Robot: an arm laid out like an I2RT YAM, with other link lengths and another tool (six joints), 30 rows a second.
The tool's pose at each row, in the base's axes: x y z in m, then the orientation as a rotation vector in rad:
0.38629, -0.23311, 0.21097, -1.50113, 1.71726, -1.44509
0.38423, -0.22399, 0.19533, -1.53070, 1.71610, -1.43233
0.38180, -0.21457, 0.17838, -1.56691, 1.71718, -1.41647
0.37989, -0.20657, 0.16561, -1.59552, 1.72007, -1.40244
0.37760, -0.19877, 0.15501, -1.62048, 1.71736, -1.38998
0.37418, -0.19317, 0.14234, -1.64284, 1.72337, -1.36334
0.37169, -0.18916, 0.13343, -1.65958, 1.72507, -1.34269
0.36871, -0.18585, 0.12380, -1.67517, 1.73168, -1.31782
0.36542, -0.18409, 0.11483, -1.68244, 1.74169, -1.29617
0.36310, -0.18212, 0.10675, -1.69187, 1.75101, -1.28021
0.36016, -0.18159, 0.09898, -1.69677, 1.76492, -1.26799
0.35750, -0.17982, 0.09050, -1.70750, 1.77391, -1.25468
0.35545, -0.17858, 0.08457, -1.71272, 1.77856, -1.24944
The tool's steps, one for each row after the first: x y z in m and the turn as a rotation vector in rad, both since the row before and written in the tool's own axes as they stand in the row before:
-0.01219, 0.01355, 0.00014, -0.01418, -0.01146, -0.01575
-0.01295, 0.01462, 0.00053, -0.01926, -0.01259, -0.01905
-0.01076, 0.01072, 0.00031, -0.01699, -0.00967, -0.01433
-0.00992, 0.00893, -0.00053, -0.01143, -0.01090, -0.01320
-0.00844, 0.01149, 0.00047, -0.01889, -0.01613, -0.00514
-0.00602, 0.00808, 0.00048, -0.01253, -0.01373, -0.00414
-0.00553, 0.00902, 0.00085, -0.01622, -0.01408, -0.00122
-0.00381, 0.00887, 0.00104, -0.01419, -0.01003, 0.00391
-0.00388, 0.00757, 0.00147, -0.01370, -0.00634, 0.00033
-0.00231, 0.00787, 0.00144, -0.01394, -0.00150, 0.00298
-0.00371, 0.00809, 0.00172, -0.01364, -0.00445, -0.00163
-0.00257, 0.00575, 0.00114, -0.00657, -0.00115, -0.00115

